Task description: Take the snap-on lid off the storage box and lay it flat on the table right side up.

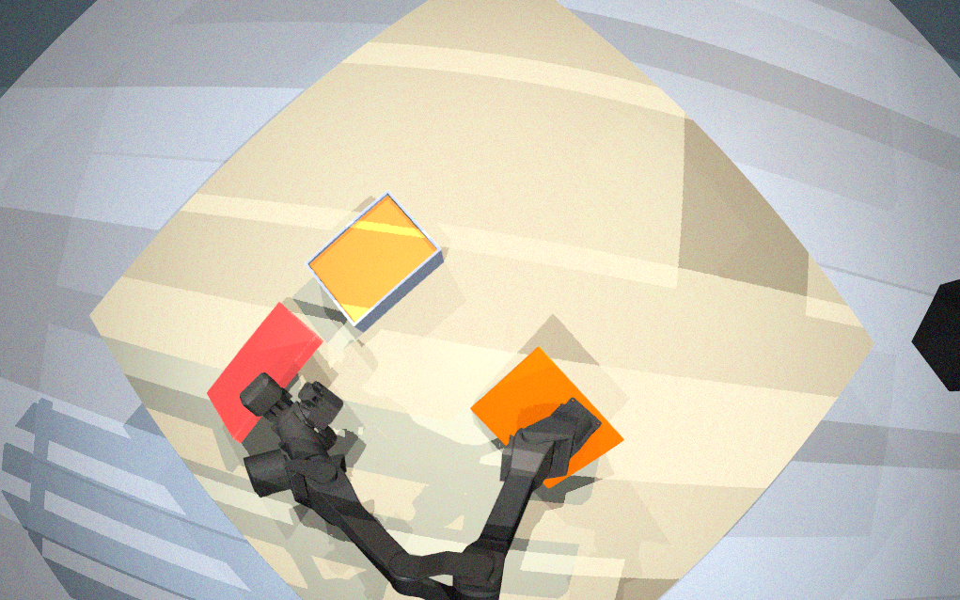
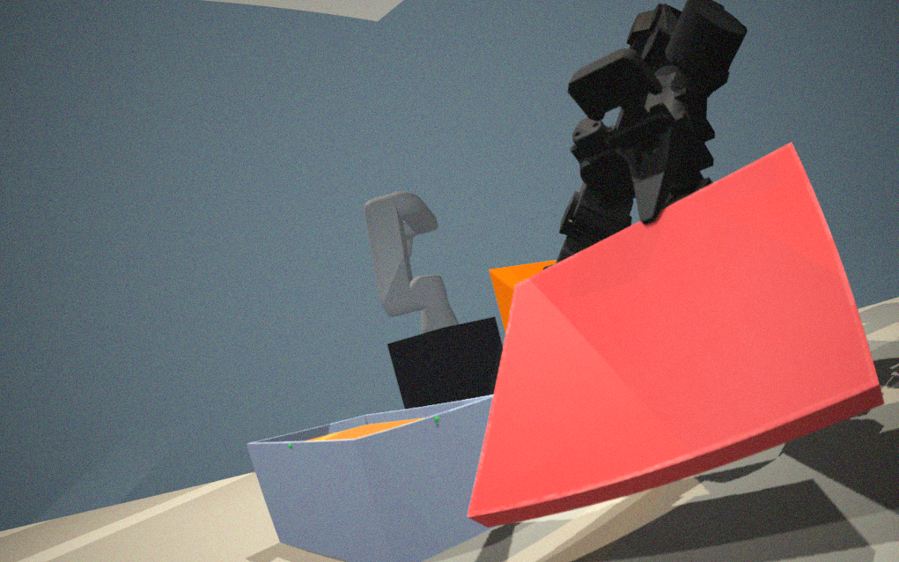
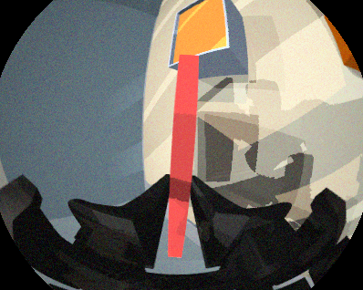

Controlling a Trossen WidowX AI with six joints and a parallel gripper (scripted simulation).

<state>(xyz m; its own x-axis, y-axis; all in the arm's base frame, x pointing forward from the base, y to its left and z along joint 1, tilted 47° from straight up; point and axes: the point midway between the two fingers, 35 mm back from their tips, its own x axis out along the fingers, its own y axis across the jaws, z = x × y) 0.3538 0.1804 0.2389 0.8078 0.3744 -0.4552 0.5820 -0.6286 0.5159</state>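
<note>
The red lid is 60 mm below my gripper tip, 60 mm ahead of it and 10 mm to the left of it. From my gripper tip the other things lie so: storage box: 270 mm to the right, 130 mm below, 50 mm ahead.
</note>
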